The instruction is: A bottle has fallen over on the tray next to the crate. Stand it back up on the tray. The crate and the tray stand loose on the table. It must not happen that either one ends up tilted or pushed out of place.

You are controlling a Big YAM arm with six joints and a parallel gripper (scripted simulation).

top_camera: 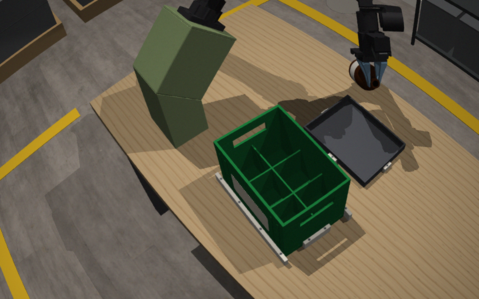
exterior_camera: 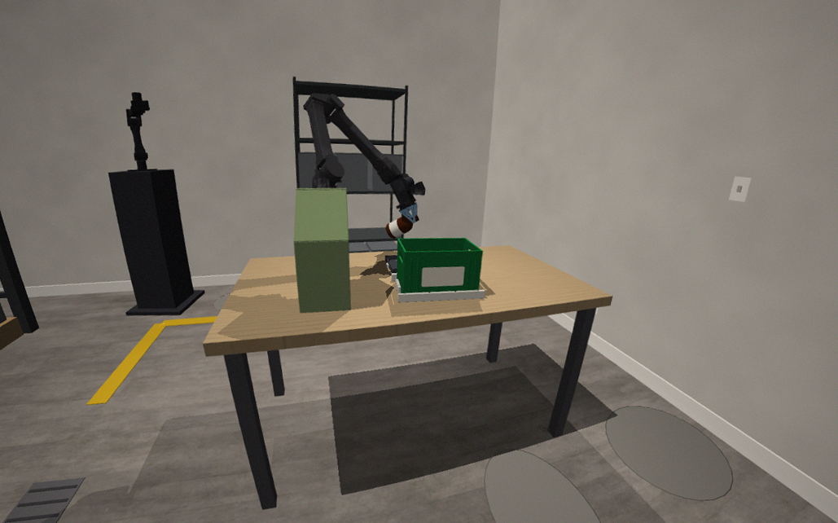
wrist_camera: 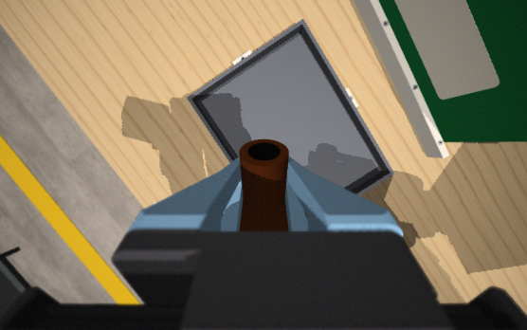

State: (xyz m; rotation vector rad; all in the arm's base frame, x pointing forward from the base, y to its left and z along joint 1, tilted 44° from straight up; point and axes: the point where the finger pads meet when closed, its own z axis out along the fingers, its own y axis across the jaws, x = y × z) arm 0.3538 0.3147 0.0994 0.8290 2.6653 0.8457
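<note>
Right now my hand is 5 cm past the brown bottle, 2 cm to the right of it and 2 cm above it. The rest, counted from my hand: dark grey tray (19 cm below, 5 cm to the right, 1 cm ahead); then green crate (33 cm to the right, 12 cm below, 4 cm ahead).
</note>
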